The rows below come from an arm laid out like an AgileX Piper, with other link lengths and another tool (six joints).
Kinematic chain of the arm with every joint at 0, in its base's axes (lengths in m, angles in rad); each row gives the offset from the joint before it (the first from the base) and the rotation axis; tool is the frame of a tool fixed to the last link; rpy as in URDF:
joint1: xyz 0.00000 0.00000 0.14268 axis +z
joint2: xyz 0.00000 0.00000 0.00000 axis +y
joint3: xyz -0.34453 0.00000 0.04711 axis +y
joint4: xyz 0.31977 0.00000 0.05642 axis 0.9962 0 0.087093
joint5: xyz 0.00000 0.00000 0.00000 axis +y
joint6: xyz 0.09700 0.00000 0.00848 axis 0.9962 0 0.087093
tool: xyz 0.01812 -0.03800 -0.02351 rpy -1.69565 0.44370 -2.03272
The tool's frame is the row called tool.
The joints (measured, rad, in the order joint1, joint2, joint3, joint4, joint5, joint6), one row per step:
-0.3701, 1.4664, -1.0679, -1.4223, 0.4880, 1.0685
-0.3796, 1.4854, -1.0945, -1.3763, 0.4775, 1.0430
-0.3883, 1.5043, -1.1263, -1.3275, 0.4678, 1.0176
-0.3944, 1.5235, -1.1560, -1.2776, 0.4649, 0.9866
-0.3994, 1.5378, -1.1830, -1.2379, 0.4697, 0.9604
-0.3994, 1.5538, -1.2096, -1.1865, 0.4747, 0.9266
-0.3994, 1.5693, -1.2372, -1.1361, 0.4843, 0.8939
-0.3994, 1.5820, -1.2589, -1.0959, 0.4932, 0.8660
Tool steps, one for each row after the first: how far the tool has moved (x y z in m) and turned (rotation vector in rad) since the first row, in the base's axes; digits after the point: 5 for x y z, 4 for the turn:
0.00527, -0.00464, -0.00039, 0.0251, -0.0074, -0.0048
0.01115, -0.00920, 0.00102, 0.0502, -0.0216, -0.0096
0.01678, -0.01310, 0.00164, 0.0724, -0.0284, -0.0158
0.02054, -0.01657, 0.00387, 0.0865, -0.0347, -0.0261
0.02582, -0.01803, 0.00445, 0.1077, -0.0375, -0.0312
0.03062, -0.01952, 0.00554, 0.1282, -0.0403, -0.0395
0.03441, -0.02069, 0.00610, 0.1441, -0.0399, -0.0457

